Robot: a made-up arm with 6 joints.
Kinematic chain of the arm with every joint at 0, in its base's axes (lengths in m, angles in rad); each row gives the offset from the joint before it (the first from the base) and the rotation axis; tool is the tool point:
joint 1: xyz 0 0 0.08 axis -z
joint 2: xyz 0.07 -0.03 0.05 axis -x
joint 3: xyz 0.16 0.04 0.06 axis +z
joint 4: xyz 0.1 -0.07 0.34 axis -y
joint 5: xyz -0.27 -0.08 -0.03 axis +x
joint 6: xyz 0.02 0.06 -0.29 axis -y
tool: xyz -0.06 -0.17 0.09
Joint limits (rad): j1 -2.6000..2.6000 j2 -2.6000..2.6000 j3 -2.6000..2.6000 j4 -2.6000..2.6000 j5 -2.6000..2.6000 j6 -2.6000..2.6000
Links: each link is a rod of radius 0.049 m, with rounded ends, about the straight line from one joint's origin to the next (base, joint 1, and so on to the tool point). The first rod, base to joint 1, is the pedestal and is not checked.
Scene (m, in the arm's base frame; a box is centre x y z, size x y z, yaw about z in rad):
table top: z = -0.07
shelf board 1: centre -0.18 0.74 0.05 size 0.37 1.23 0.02 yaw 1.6
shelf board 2: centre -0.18 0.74 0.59 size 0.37 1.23 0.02 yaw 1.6
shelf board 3: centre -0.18 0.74 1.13 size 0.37 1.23 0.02 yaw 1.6
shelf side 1: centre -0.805 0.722 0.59 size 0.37 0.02 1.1 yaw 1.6
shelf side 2: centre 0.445 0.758 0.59 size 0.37 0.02 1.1 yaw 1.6
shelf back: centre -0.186 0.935 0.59 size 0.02 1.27 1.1 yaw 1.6
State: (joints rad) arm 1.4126 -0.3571 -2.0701 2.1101 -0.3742 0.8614
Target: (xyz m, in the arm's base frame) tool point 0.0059 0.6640 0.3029
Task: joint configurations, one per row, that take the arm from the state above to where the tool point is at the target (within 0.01 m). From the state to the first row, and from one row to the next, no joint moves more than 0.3 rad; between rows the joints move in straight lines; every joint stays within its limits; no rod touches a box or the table.
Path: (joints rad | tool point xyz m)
1: 1.7094 -0.4539 -2.0777 2.2326 -0.3440 0.9746 | -0.3299 0.3831 0.2714
2: 2.0063 -0.5506 -2.0852 2.3551 -0.3138 1.0877 | -0.2549 0.4986 0.2840
3: 2.3032 -0.6474 -2.0928 2.4775 -0.2837 1.2009 | -0.1410 0.5966 0.2947
4: 2.6000 -0.7441 -2.1004 2.6000 -0.2535 1.3140 | 0.0059 0.6640 0.3029

